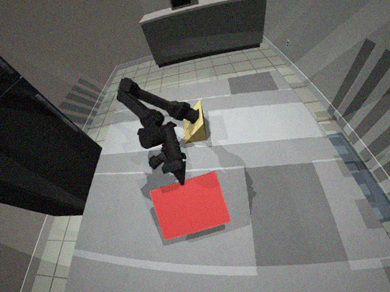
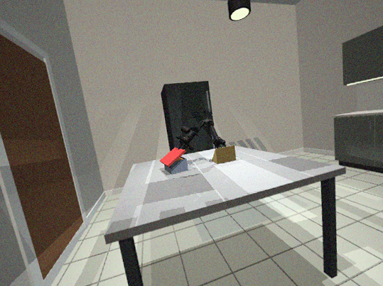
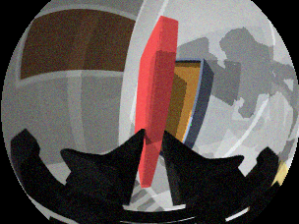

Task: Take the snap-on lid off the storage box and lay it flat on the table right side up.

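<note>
Now: the red lid 70 mm ahead of my gripper tip, 40 mm below it and 20 mm to the left of it. Round my gripper tip: storage box (110 mm below, 50 mm ahead, 10 mm to the left).
</note>
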